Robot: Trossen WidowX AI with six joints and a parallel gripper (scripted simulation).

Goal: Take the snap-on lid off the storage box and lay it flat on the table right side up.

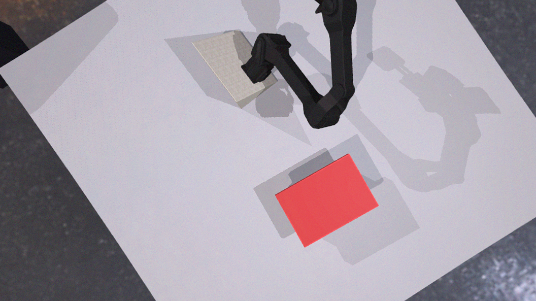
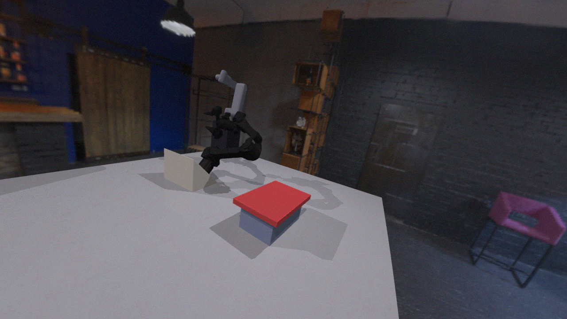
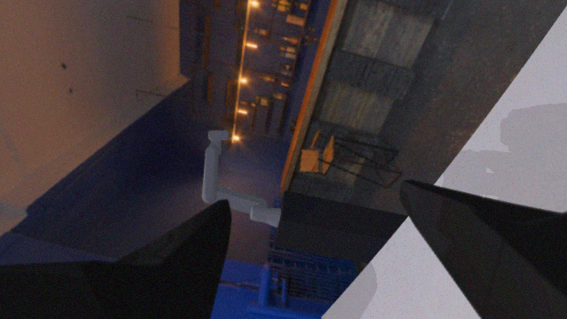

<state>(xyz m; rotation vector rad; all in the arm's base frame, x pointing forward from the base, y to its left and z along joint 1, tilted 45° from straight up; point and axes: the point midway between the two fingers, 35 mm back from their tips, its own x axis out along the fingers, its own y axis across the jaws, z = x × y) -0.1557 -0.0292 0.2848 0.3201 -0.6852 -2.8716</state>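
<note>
Right now my gripper tip is 62 cm short of the red lid, 23 cm to the left of it and 18 cm above it. Also, from my gripper tip: blue-grey storage box (62 cm ahead, 23 cm to the right, 23 cm below).
</note>
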